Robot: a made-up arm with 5 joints. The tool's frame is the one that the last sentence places.
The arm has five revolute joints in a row. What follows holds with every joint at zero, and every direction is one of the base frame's.
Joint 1 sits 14 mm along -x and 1 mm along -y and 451 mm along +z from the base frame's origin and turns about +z.
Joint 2 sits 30 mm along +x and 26 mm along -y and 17 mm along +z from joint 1 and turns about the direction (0, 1, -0.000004).
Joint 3 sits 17 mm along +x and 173 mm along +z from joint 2 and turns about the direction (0, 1, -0.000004).
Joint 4 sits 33 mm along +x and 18 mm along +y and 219 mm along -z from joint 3 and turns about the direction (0, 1, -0.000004).
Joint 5 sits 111 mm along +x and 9 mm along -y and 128 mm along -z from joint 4 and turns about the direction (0, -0.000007, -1).
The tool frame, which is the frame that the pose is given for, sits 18 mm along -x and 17 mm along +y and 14 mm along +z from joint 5; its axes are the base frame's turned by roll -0.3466, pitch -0.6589 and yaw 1.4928 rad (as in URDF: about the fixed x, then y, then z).
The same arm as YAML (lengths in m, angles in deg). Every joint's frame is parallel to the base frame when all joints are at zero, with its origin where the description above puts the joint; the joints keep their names.
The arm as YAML. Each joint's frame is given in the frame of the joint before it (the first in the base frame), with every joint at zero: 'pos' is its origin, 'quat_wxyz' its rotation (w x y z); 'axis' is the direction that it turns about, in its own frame. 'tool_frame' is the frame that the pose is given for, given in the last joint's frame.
length_unit: m
angle_unit: deg
joints:
  - joint: joint 1
    pos: [-0.014, -0.001, 0.451]
    quat_wxyz: [1.0, 0.0, 0.0, 0.0]
    axis: [0.0, 0.0, 1.0]
  - joint: joint 2
    pos: [0.03, -0.026, 0.017]
    quat_wxyz: [1.0, 0.0, 0.0, 0.0]
    axis: [0.0, 1.0, 0.0]
  - joint: joint 3
    pos: [0.017, 0.0, 0.173]
    quat_wxyz: [1.0, 0.0, 0.0, 0.0]
    axis: [0.0, 1.0, 0.0]
  - joint: joint 4
    pos: [0.033, 0.018, -0.219]
    quat_wxyz: [1.0, 0.0, 0.0, 0.0]
    axis: [0.0, 1.0, 0.0]
  - joint: joint 5
    pos: [0.111, -0.009, -0.128]
    quat_wxyz: [1.0, 0.0, 0.0, 0.0]
    axis: [0.0, 0.0, -1.0]
tool_frame:
  pos: [-0.018, 0.017, 0.014]
  quat_wxyz: [0.72213, 0.096599, -0.344739, 0.591905]

